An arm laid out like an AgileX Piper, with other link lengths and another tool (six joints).
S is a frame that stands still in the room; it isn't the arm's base.
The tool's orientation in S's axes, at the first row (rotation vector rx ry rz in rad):
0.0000 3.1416 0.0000
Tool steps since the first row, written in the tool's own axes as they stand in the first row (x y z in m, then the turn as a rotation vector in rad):
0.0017 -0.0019 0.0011 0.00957 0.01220 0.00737
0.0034 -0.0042 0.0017 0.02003 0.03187 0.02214
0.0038 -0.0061 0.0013 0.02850 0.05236 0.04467
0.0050 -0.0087 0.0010 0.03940 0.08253 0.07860
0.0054 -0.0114 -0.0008 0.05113 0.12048 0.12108
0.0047 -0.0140 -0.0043 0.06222 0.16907 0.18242
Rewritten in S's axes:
-0.0017 -0.0019 -0.0011 -0.00957 0.01220 -0.00737
-0.0034 -0.0042 -0.0017 -0.02003 0.03187 -0.02214
-0.0038 -0.0061 -0.0013 -0.02850 0.05236 -0.04467
-0.0050 -0.0087 -0.0010 -0.03940 0.08253 -0.07860
-0.0054 -0.0114 0.0008 -0.05113 0.12048 -0.12108
-0.0047 -0.0140 0.0043 -0.06222 0.16907 -0.18242

